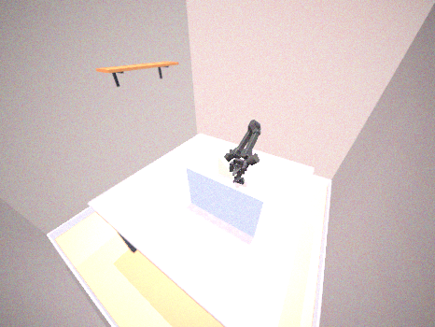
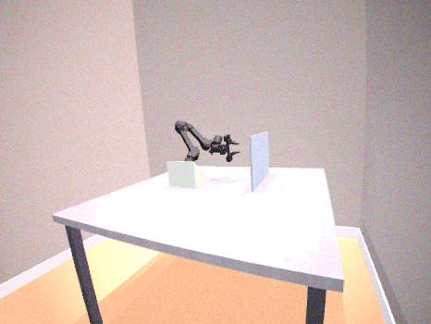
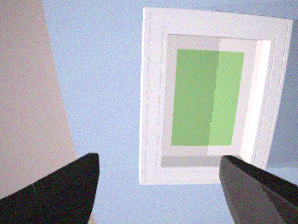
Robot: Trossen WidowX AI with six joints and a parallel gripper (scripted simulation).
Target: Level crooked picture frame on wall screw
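Now: gripper tip 130 mm short of the picture frame and 50 mm above it. From my gripper tip the other things lie so: light blue wall panel (140 mm ahead, 10 mm to the right, 70 mm below).
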